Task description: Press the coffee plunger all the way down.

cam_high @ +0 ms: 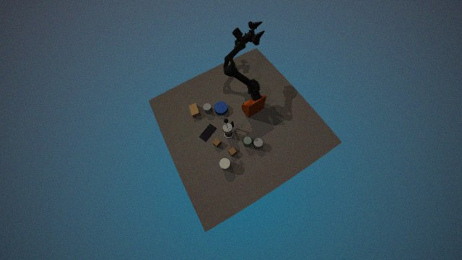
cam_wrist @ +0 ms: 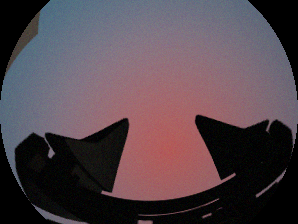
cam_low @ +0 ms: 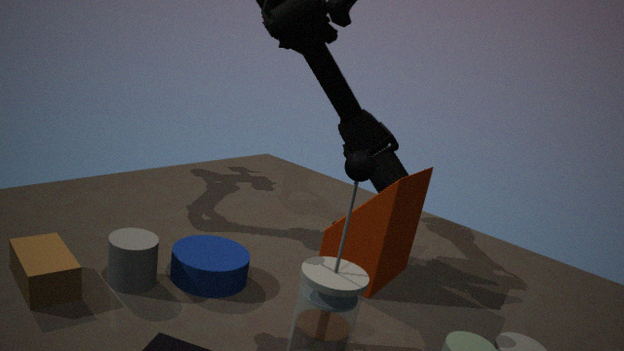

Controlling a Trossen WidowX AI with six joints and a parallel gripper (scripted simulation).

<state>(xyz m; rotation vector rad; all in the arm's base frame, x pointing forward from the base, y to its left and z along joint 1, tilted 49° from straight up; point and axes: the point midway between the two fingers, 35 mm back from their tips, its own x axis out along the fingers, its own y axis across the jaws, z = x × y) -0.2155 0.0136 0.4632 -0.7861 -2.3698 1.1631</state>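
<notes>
The coffee press lies 500 mm ahead of my gripper tip, 430 mm to the left of it and 400 mm below it. The rest, counted from my gripper tip: black slab (670 mm ahead, 520 mm below, 350 mm to the left); blue disc (510 mm below, 470 mm ahead, 200 mm to the left); yellow box (700 mm ahead, 500 mm below, 110 mm to the left).
</notes>
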